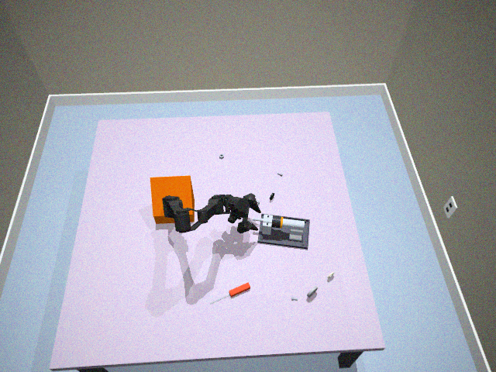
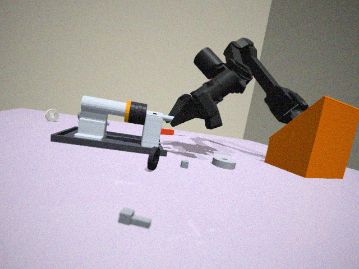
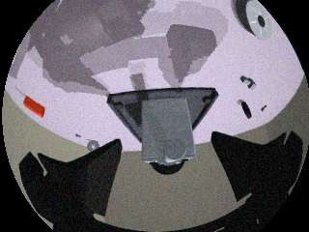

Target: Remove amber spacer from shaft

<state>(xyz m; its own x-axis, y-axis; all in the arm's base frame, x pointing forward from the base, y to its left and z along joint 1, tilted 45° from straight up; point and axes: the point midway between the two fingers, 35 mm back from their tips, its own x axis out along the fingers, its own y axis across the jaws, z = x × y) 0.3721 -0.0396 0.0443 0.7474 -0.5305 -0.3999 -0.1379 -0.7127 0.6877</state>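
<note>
The grey shaft lies 50 mm ahead of my gripper tip, 10 mm to the right of it and 10 mm above it. The rest, counted from my gripper tip: grey washer (110 mm to the left, 110 mm behind, 60 mm below); then amber spacer (100 mm ahead, 10 mm to the right, 10 mm above); then black ring (170 mm to the left, 70 mm ahead, 50 mm below).
</note>
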